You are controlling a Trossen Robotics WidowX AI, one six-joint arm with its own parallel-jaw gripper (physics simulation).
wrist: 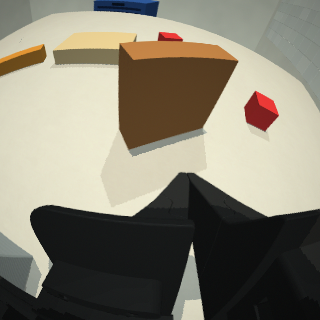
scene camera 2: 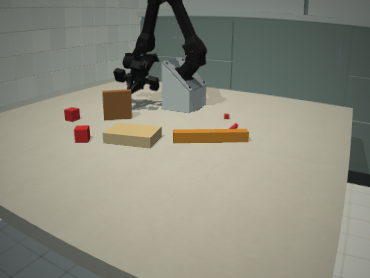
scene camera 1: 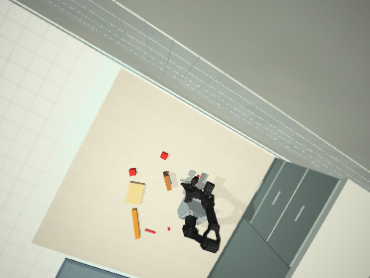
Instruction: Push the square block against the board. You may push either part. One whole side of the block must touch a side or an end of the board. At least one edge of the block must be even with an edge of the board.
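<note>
A brown square-faced block stands upright on its narrow edge. A flat tan block lies beyond it in the wrist view, with a gap between them. A long orange bar lies apart from the tan block. The frames do not settle which of these the task calls block and board. My gripper is shut and empty. It is on the arm-base side of the brown block, its tips short of the brown face.
One red cube lies to the right of the brown block in the wrist view. Another red cube is near the tan block. A red stick and a tiny red cube lie near the orange bar.
</note>
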